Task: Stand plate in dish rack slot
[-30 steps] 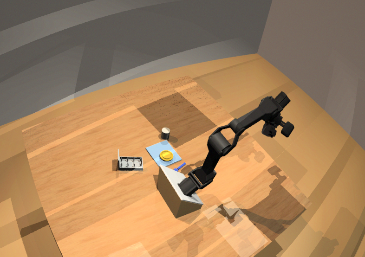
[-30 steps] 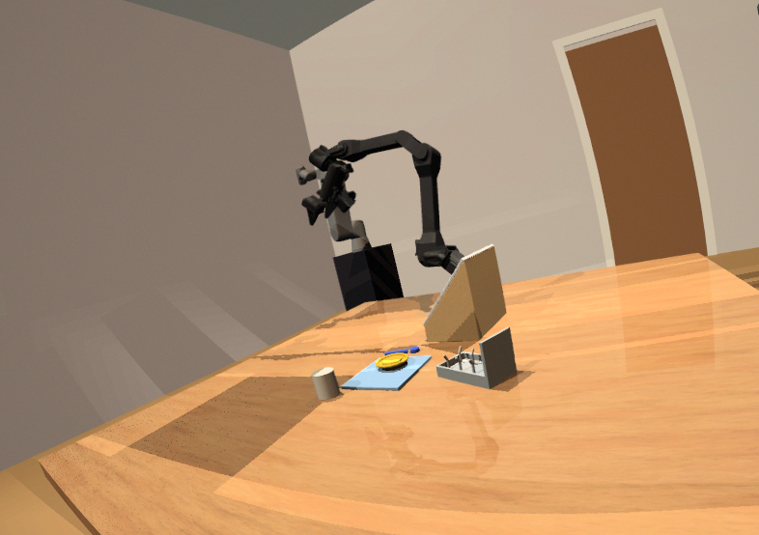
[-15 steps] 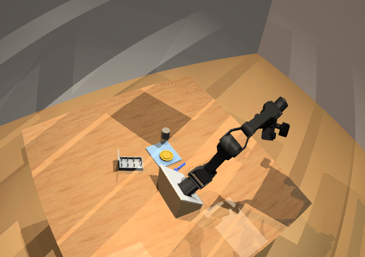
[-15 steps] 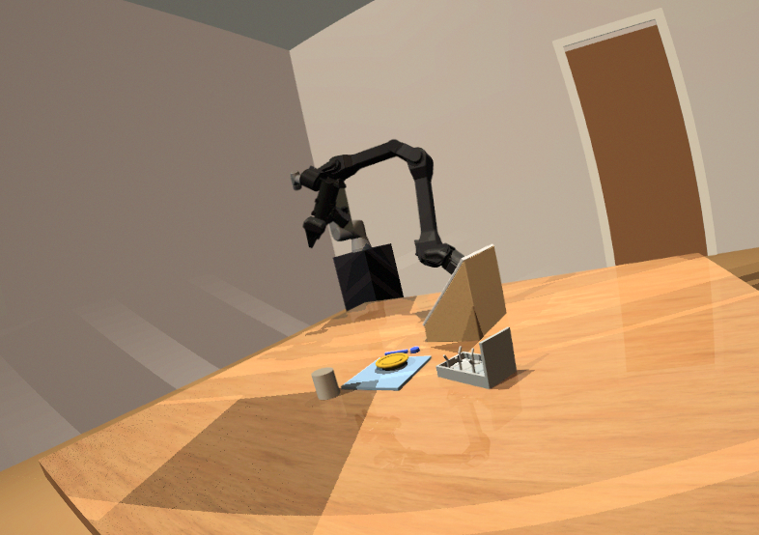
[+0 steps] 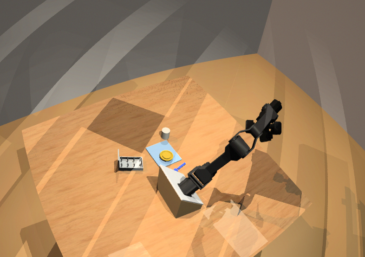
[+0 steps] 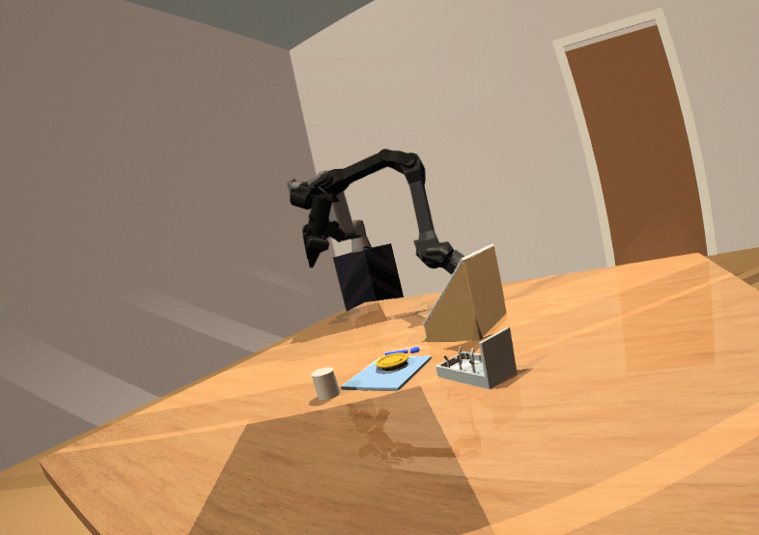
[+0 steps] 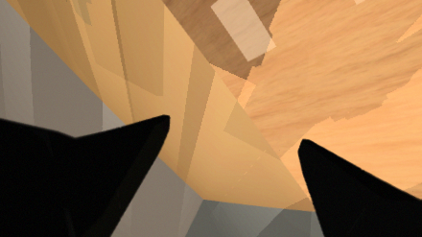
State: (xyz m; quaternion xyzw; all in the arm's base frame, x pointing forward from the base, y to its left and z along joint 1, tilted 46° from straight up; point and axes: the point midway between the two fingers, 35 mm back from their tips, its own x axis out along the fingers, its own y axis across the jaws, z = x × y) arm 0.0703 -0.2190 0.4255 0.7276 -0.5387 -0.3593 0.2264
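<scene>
My gripper tip is 21 cm short of the yellow plate, 41 cm to the right of it and 22 cm above it. From my gripper tip the other things lie so: pale blue mat: 23 cm ahead, 41 cm to the left, 23 cm below; then blue spoon: 12 cm ahead, 38 cm to the left, 23 cm below; then white cup: 34 cm ahead, 35 cm to the left, 21 cm below.
</scene>
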